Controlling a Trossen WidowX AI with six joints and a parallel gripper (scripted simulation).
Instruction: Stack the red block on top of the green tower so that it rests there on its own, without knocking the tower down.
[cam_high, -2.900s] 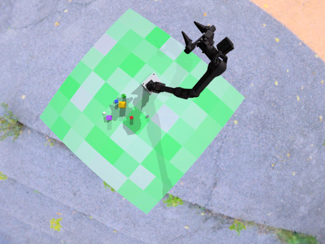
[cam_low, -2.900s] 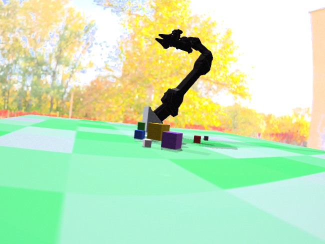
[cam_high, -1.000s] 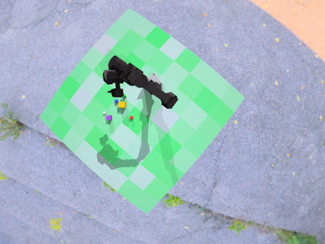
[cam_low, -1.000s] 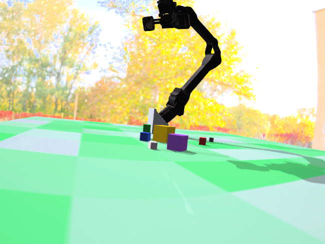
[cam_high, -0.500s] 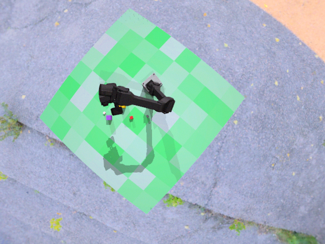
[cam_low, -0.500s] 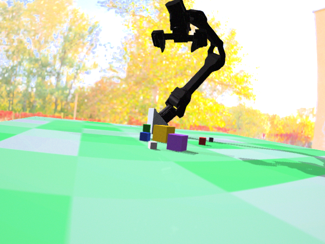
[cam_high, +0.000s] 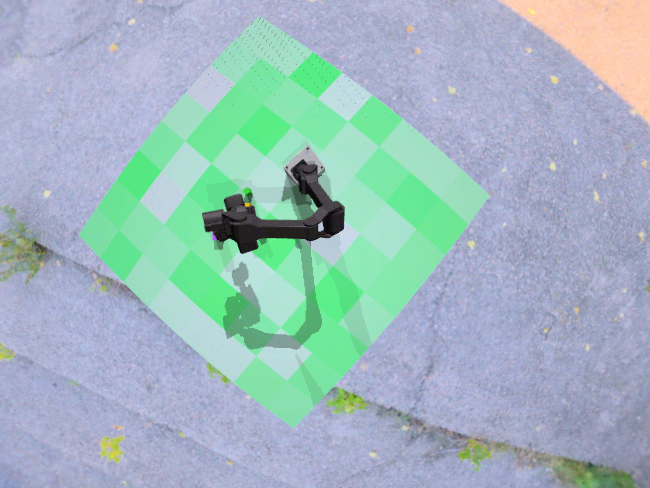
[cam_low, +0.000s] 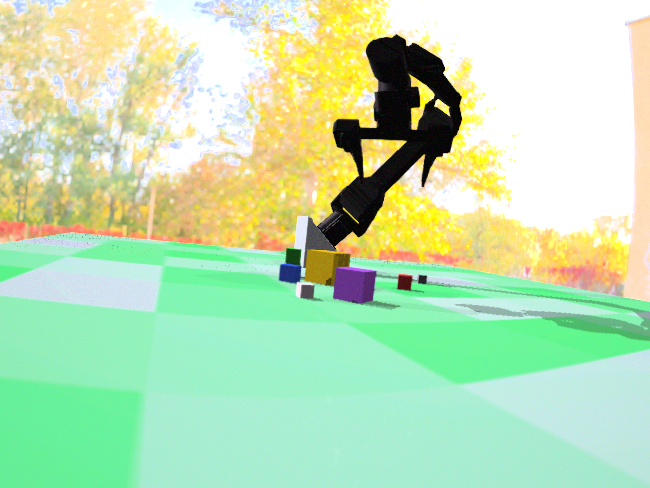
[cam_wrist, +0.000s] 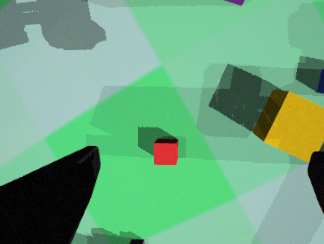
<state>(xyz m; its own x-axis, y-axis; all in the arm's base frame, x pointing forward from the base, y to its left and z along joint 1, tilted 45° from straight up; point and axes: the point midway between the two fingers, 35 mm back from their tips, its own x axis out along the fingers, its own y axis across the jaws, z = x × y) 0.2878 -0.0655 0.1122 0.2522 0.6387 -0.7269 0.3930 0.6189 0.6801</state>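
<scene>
Now: the red block 14 cm below my gripper tip, 5 cm to the left of it and 2 cm behind it. From my gripper tip the other things lie so: purple block (14 cm below, 11 cm ahead, 8 cm to the right); then large yellow block (13 cm below, 8 cm to the right, 4 cm behind); then green block (12 cm to the right, 12 cm below, 9 cm behind).
</scene>
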